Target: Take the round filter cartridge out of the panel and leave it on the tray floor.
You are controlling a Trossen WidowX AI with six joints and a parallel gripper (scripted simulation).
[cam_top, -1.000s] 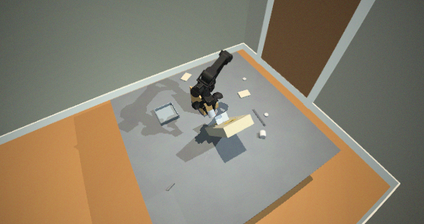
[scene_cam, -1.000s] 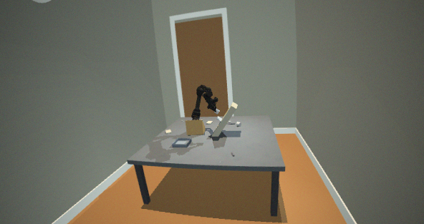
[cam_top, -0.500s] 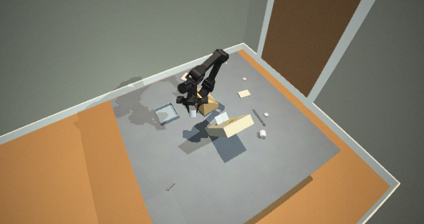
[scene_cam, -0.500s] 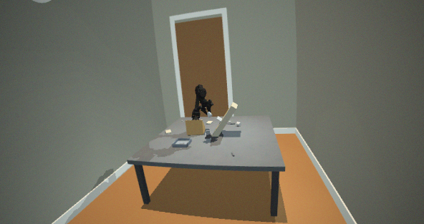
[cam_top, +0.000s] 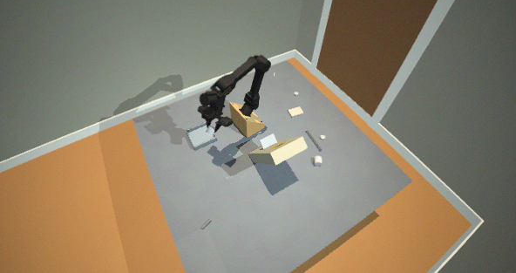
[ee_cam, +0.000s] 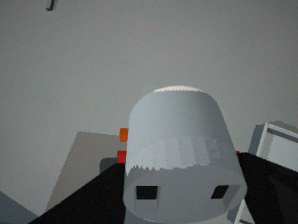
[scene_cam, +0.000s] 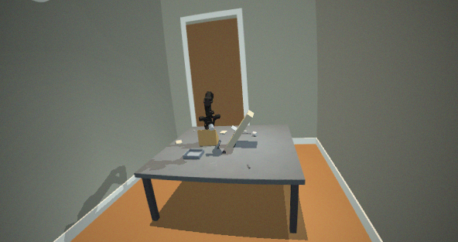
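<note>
My gripper tip is now 180 mm past the blue-grey tray, 20 mm to the left of it and 250 mm above it. The rest, counted from my gripper tip: filter cartridge: right at my gripper tip; cream service panel: 230 mm ahead, 240 mm to the left, 100 mm below.
</note>
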